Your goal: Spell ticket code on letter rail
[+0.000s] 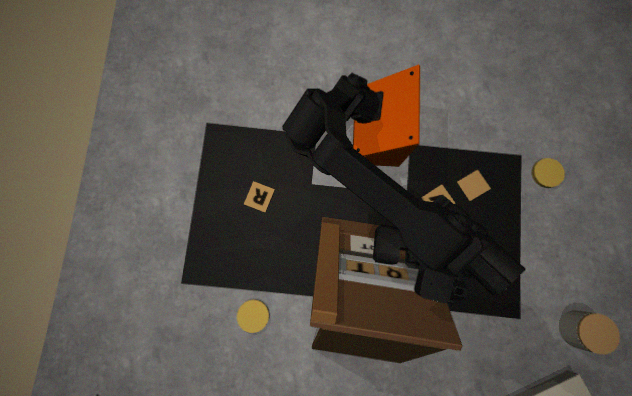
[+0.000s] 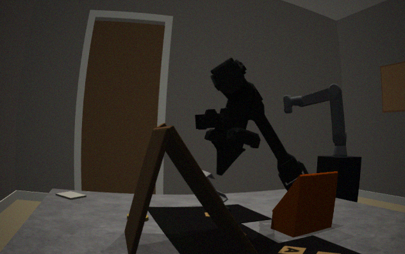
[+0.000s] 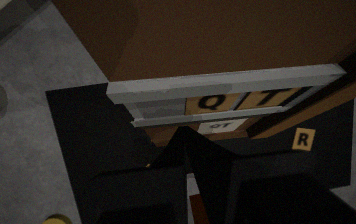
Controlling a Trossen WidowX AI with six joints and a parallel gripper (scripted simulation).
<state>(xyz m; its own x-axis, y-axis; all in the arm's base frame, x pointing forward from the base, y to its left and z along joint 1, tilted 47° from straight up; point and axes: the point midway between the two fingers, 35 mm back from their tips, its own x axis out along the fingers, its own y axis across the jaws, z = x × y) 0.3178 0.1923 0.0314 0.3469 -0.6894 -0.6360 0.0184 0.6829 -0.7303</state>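
The q tile is 2 cm ahead of my gripper tip, 3 cm to the right of it and 2 cm below it. Round my gripper tip: black mat (14 cm behind, 10 cm to the right, 19 cm below); white ticket (3 cm behind, 8 cm to the right, 10 cm below).
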